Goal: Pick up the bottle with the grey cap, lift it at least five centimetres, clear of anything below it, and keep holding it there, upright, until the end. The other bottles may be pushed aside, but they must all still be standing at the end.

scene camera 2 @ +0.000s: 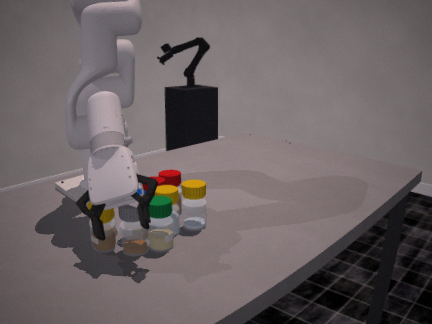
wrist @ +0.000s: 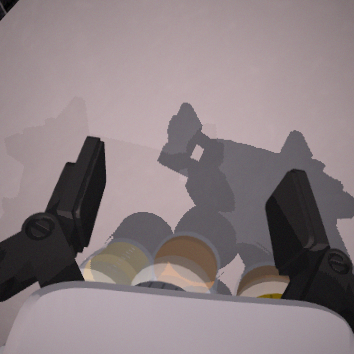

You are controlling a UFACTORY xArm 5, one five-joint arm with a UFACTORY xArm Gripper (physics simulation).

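Frame: origin at the arm's base, x back, y right, z up, level; centimetres.
Where they show: gripper, fingertip midpoint: (scene camera 2: 122, 233) (wrist: 193, 173).
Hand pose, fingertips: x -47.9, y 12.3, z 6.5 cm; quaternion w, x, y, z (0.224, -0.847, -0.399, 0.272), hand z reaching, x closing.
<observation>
After its pixels a point has its place.
The bottle with the grey cap (scene camera 2: 134, 234) @(x -43.3, y 8.0, z 3.3 cm) (wrist: 186, 260) @(x -42.7, y 8.9, z 3.3 cm) stands upright on the table, with orange-brown contents. Its grey cap (scene camera 2: 129, 214) @(x -43.0, y 8.5, z 7.6 cm) (wrist: 159, 286) @(x -43.1, y 8.2, z 6.8 cm) is mostly hidden by the gripper body in the wrist view. My gripper (scene camera 2: 123, 230) @(x -47.9, y 12.3, z 6.5 cm) (wrist: 193, 173) @(x -47.9, y 12.3, z 6.5 cm) is open wide and empty. In the scene view its fingers hang on either side of the grey-capped bottle's image. In the wrist view the bottle lies below the line between the fingertips, towards the gripper body.
A yellow-capped bottle (scene camera 2: 104, 241) @(x -39.4, y 13.3, z 1.3 cm) (wrist: 264, 281) @(x -40.2, y 13.1, z 4.0 cm) and a green-capped bottle (scene camera 2: 160, 231) @(x -44.5, y 2.7, z 3.1 cm) (wrist: 117, 261) @(x -43.8, y 3.6, z 2.2 cm) stand close on either side. Two more yellow-capped bottles (scene camera 2: 194, 206) @(x -39.7, y -8.6, z 4.3 cm) (scene camera 2: 166, 193) @(x -39.3, y -1.9, z 8.7 cm) and two red-capped bottles (scene camera 2: 170, 178) @(x -30.0, y -8.2, z 8.2 cm) (scene camera 2: 156, 182) stand behind. All stand on the table (scene camera 2: 300, 200) @(x -41.1, y -41.8, z -1.8 cm).
</observation>
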